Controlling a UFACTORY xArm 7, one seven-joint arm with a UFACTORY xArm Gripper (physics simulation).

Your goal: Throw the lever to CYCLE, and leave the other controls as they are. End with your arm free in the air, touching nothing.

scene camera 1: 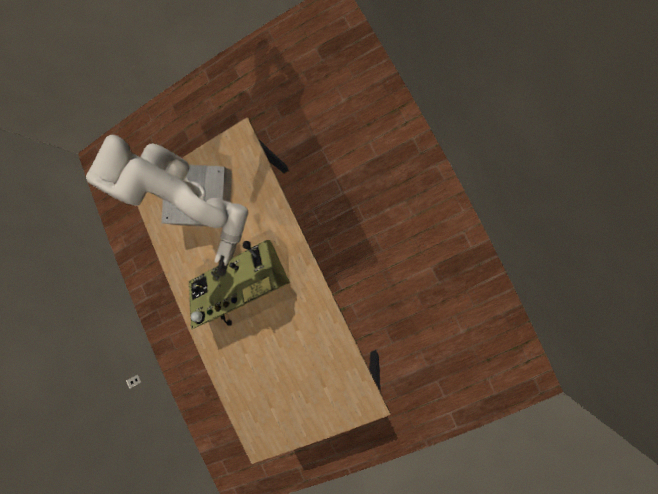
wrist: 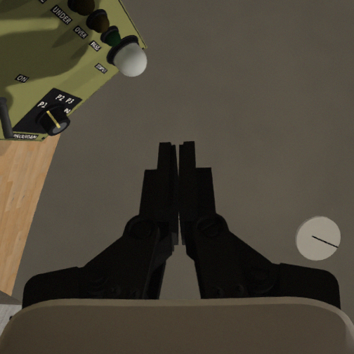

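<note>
Visible in the pictures: a rotary program knob, and my gripper.
</note>
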